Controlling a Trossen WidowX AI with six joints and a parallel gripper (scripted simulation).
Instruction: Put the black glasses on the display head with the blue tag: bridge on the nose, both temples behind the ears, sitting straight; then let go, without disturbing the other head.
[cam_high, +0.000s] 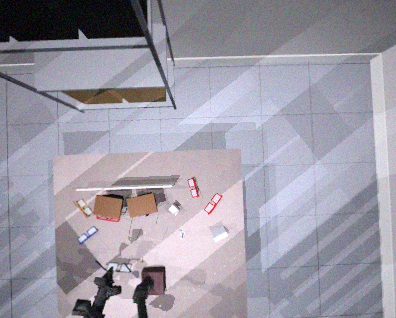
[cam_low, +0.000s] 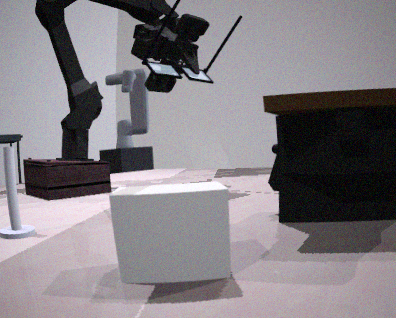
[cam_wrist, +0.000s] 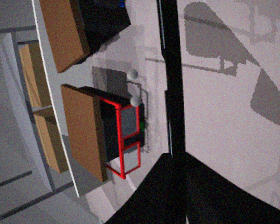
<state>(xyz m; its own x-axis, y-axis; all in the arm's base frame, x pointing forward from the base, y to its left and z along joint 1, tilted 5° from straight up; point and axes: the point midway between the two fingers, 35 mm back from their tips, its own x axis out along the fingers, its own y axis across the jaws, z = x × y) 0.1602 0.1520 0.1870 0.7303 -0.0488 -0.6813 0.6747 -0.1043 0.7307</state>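
Right now my gripper tip is 290 mm short of the display head, 150 mm to the left of it and 150 mm above it. Also, from my gripper tip: grey box: 630 mm to the right, 150 mm below, 100 mm ahead; then thin post: 390 mm to the right, 180 mm below, 90 mm ahead; then white box: 340 mm to the right, 260 mm ahead, 180 mm below.
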